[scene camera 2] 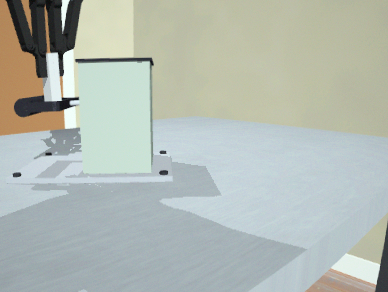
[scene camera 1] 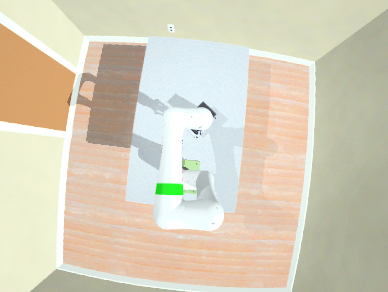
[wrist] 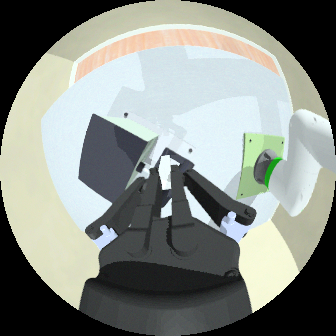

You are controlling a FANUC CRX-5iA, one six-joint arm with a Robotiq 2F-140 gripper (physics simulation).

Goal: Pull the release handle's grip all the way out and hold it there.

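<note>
The release handle's dark grip (scene camera 2: 25, 107) (wrist: 183, 158) stands out from the side of a pale green box (scene camera 2: 116, 117) with a dark top; the box also shows in the wrist view (wrist: 112, 155). A short light rod shows between grip and box. My gripper (scene camera 2: 52, 90) (wrist: 166, 162) points down and is shut, its white fingertips together with nothing between them. In the wrist view the tips overlap the opening of the grip's dark frame. In scene camera 2 their lower end meets the grip's upper edge; whether they touch it is hard to tell.
The box stands on a light base plate (scene camera 2: 160, 163) with dark bolts at its corners, on the pale table (scene camera 1: 192, 65) (scene camera 2: 280, 170). The arm's base sits on a green mounting plate (scene camera 1: 192, 164) (wrist: 250, 145). In scene camera 1 the arm hides much of the handle.
</note>
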